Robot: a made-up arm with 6 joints.
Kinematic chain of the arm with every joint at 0, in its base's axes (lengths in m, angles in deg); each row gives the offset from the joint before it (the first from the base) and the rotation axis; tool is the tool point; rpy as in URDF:
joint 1: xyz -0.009 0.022 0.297 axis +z
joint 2: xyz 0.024 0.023 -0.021 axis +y
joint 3: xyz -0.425 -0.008 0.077 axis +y
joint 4: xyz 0.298 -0.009 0.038 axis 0.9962 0 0.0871
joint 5: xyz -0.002 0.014 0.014 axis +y
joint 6: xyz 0.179 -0.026 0.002 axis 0.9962 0 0.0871
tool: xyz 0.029 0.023 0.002 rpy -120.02 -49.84 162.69
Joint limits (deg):
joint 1: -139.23..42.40
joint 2: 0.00..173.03
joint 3: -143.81..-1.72
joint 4: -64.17..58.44
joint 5: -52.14..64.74
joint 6: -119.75..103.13
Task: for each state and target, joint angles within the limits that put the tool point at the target. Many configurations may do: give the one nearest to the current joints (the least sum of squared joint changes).
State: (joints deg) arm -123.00 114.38 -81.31 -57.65 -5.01 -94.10
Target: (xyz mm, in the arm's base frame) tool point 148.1 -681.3 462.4
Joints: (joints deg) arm -79.69 110.35 -79.44 -59.52 -15.55 -93.41
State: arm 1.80 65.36 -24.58 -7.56 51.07 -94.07
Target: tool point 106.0 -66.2 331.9
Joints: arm -9.21 65.94 -21.23 -20.24 54.22 -95.73
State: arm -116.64 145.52 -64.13 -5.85 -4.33 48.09
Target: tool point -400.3 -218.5 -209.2
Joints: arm -139.23 170.09 -59.84 35.75 -35.15 55.74
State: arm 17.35 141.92 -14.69 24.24 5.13 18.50
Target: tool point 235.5 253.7 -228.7
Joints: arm 42.40 171.13 -58.28 21.74 -4.70 18.58
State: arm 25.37 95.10 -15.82 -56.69 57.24 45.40
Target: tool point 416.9 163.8 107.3
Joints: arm 29.77 127.50 -49.35 -62.81 36.92 47.93
